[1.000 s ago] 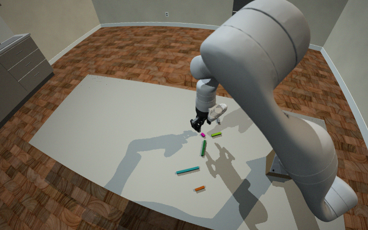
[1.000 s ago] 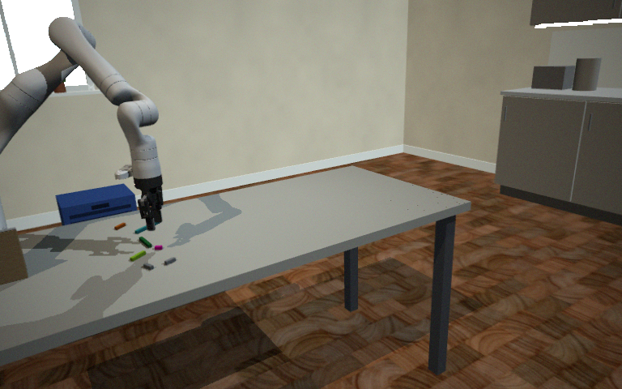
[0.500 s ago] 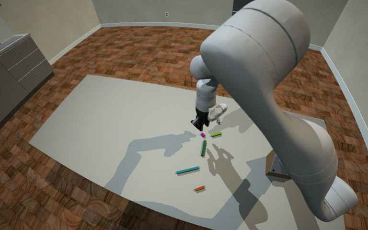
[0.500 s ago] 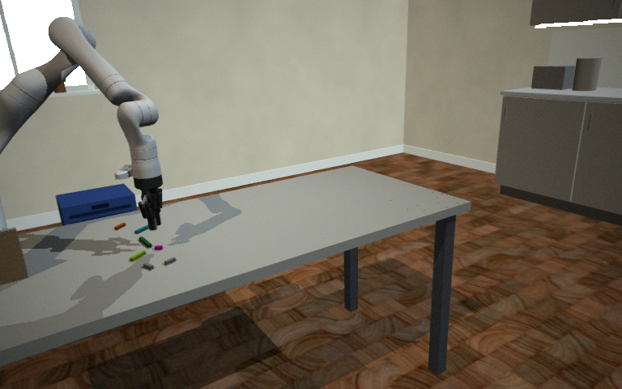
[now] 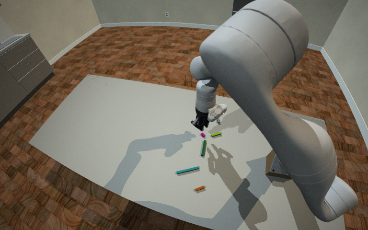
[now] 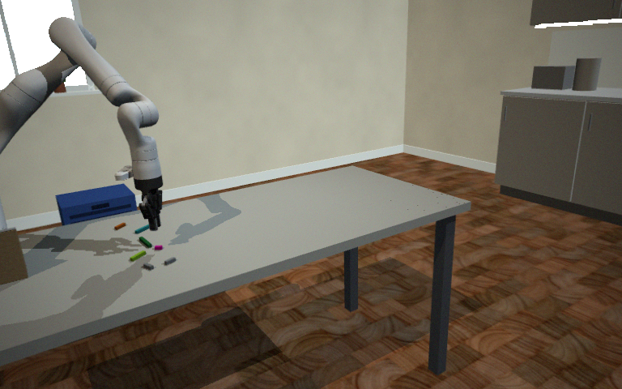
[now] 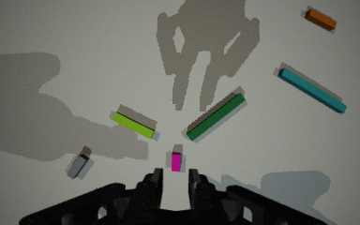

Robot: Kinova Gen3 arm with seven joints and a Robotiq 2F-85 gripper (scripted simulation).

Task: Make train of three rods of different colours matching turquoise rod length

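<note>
My hand is 80 mm above the magenta rod. The rest, counted from my hand: turquoise rod: 190 mm to the left, 80 mm below; lime rod: 80 mm below, 60 mm behind, 30 mm to the right; green rod: 80 mm below, 70 mm to the left, 30 mm behind.
</note>
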